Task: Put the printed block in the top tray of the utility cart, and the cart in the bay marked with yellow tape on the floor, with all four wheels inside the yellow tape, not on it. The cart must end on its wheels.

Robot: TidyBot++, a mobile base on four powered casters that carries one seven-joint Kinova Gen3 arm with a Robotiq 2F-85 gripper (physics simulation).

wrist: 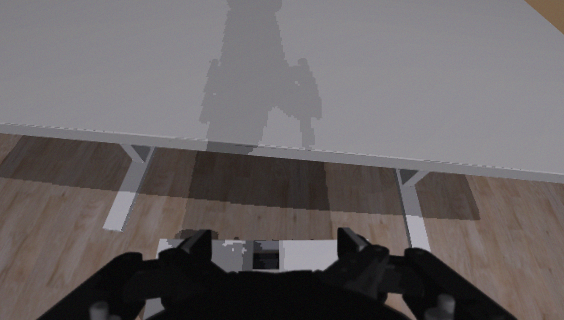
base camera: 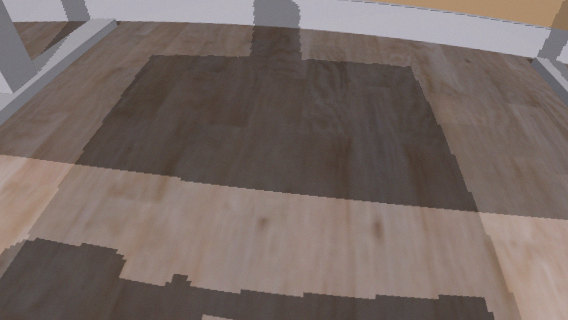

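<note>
My gripper point(wrist: 274, 242) is open, with its two black fingers wide apart and nothing between them. In the wrist view it is above the floor on the near side of a grey-white table point(wrist: 100, 75), whose front edge crosses the view. The printed block, the utility cart and the yellow tape bay do not show in either view.
The table's left foot point(base camera: 65, 65) point(wrist: 130, 195) and right foot point(base camera: 552, 77) point(wrist: 415, 220) stand on the wooden floor point(base camera: 325, 225) point(wrist: 50, 225). A white baseboard point(base camera: 175, 11) runs below the tan wall point(base camera: 465, 12) point(wrist: 550, 12). A white surface point(wrist: 310, 252) with a dark slot lies below the fingers.
</note>
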